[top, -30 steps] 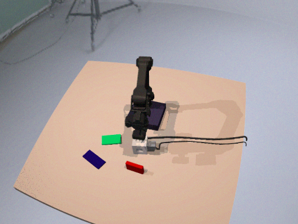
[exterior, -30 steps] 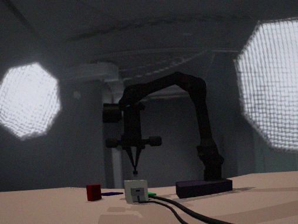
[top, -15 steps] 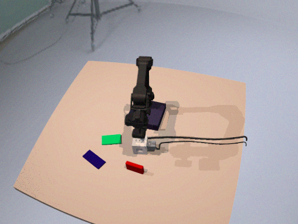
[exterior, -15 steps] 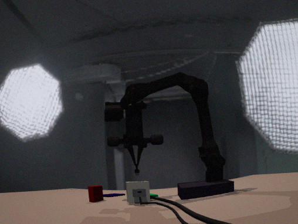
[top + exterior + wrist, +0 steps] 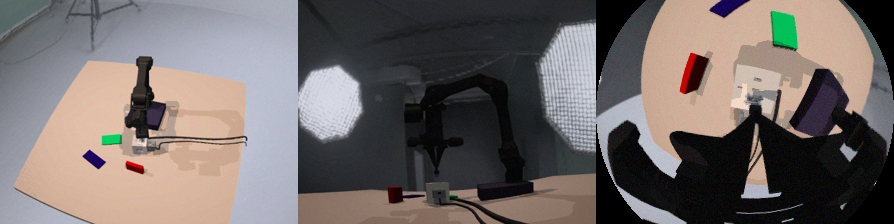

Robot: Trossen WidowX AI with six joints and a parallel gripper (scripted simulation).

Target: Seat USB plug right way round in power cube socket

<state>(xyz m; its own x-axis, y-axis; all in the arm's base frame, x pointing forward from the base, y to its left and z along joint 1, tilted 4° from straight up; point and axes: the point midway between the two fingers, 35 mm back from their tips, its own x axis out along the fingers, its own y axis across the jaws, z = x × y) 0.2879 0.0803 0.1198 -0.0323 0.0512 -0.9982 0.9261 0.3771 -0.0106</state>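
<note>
The dark USB plug lies 2 cm below my gripper tip. From my gripper tip the other things lie so: flat blue block (25 cm to the right, 17 cm ahead, 13 cm below); green block (21 cm to the right, 13 cm below); red block (16 cm ahead, 11 cm below).
</note>
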